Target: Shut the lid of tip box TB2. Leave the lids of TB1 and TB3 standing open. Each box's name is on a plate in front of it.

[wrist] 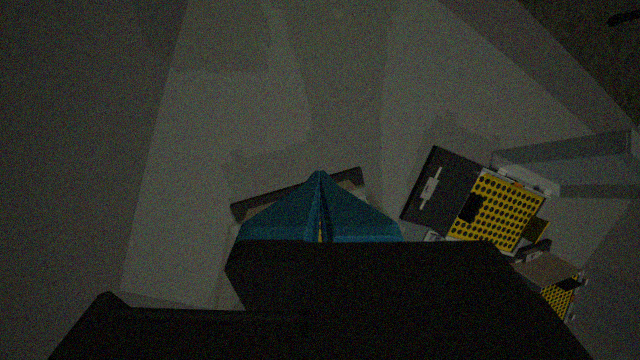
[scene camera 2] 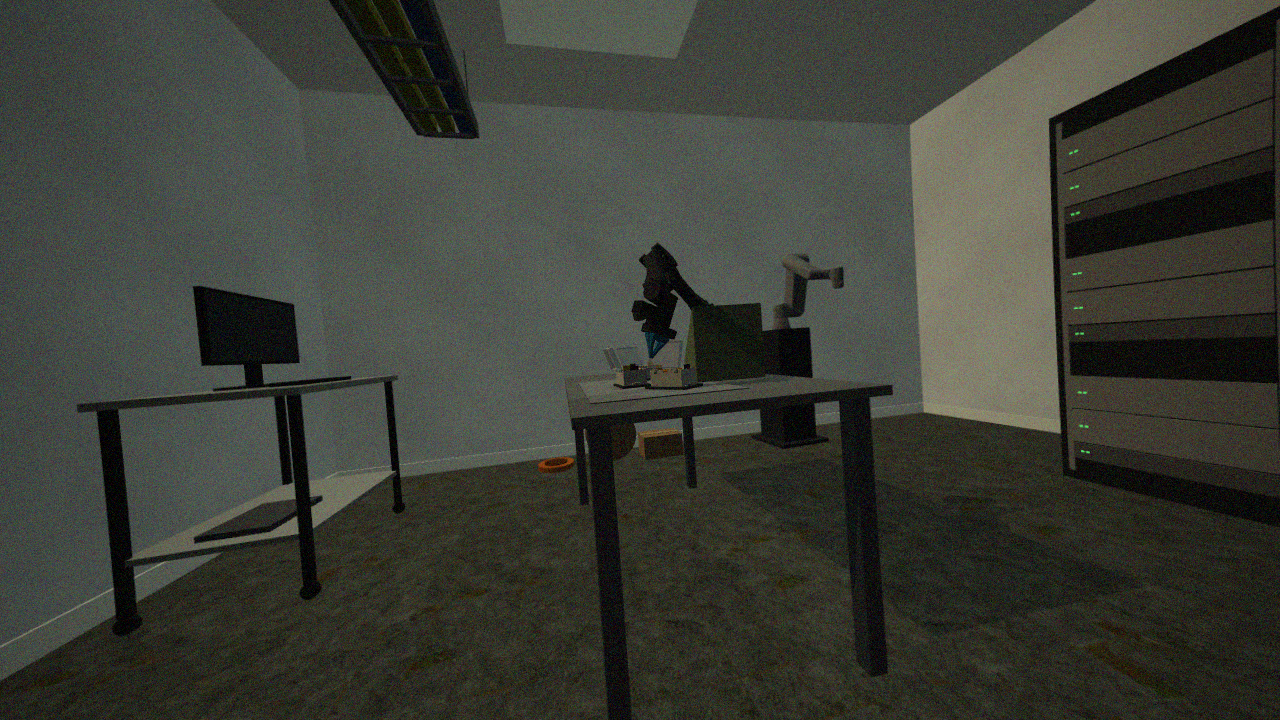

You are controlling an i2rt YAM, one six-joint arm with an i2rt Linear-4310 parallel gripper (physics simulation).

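Places are measured from the arm's base along level axes (x left, y back, z up), in metres.
Where they show: gripper, fingertip midpoint: point(wrist: 319, 178) point(scene camera 2: 650, 357); arm's base, origin of the base link: point(scene camera 2: 715, 334).
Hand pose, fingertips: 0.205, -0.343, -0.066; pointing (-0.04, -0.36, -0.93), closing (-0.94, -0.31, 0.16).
Note:
Each offset is from my fingertips to the top centre of the thing, as dx, dy, dz. "spot": to the spot under its first point. Level surfaces: height alone.
My gripper point(scene camera 2: 650, 356) point(wrist: 319, 178) is shut and empty, its blue fingertips together, low over a tip box @[spot: -0.040, +0.007, -0.030] point(wrist: 356, 188) in the wrist view. The fingers and the black gripper body hide most of this box, its lid and its name plate, so its lid's angle is unclear. To its right stands box TB3 @[-0.228, -0.003, -0.028] point(wrist: 500, 215) with a yellow tip rack and its clear lid @[spot: -0.233, -0.076, +0.002] point(wrist: 590, 167) standing open. A third box @[spot: -0.422, +0.061, -0.064] point(wrist: 546, 269) shows partly at the lower right. In the scene view, two small boxes @[spot: +0.024, +0.065, -0.066] point(scene camera 2: 674, 377) @[spot: -0.169, -0.026, -0.067] point(scene camera 2: 629, 377) show with raised clear lids; their names are unreadable.
The boxes stand on a pale mat @[dz -0.103] point(wrist: 200, 115) on the grey table @[dz -0.106] point(scene camera 2: 805, 387). A green panel point(scene camera 2: 726, 342) stands upright at the table's back, beside the arm. Another robot arm point(scene camera 2: 793, 291) stands on a black pedestal behind. A side table with a monitor point(scene camera 2: 246, 326) is at the left.

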